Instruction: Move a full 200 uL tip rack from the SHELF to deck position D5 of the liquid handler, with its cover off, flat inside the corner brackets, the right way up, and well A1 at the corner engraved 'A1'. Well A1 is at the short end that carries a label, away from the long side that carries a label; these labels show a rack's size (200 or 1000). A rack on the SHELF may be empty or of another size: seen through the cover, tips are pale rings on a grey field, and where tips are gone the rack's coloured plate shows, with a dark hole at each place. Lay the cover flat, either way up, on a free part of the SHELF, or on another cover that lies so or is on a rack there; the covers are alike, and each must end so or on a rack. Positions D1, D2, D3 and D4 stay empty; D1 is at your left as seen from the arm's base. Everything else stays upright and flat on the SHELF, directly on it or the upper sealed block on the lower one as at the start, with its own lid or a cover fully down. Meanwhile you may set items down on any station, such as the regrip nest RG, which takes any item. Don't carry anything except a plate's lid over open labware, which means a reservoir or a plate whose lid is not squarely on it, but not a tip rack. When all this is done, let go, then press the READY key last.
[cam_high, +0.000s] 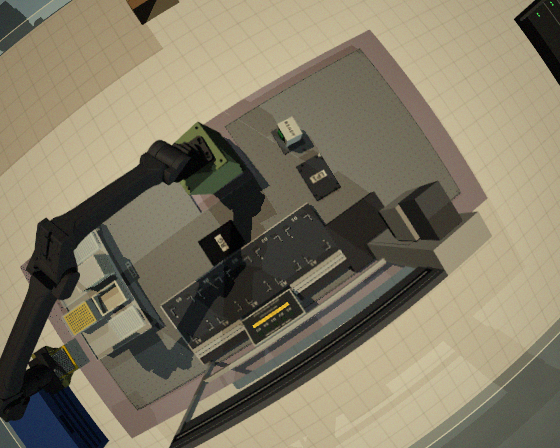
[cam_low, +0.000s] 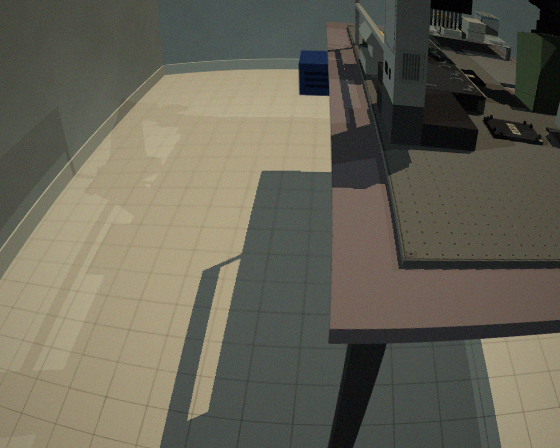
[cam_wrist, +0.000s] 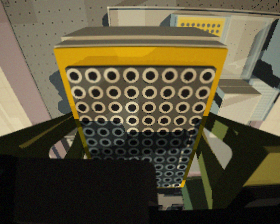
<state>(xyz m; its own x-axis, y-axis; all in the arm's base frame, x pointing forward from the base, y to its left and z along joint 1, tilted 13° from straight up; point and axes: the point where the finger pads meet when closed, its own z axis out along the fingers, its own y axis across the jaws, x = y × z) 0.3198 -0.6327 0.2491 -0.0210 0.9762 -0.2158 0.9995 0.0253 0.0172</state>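
The yellow tip rack is 10 mm behind my hand, 10 mm to the left of it and 10 mm above it. From my hand the other things lie so: shelf (160 mm behind, 60 mm to the left, 250 mm below); then pale sealed block (220 mm behind, 130 mm to the left, 190 mm below); then tan reservoir (110 mm behind, 130 mm to the left, 240 mm below).
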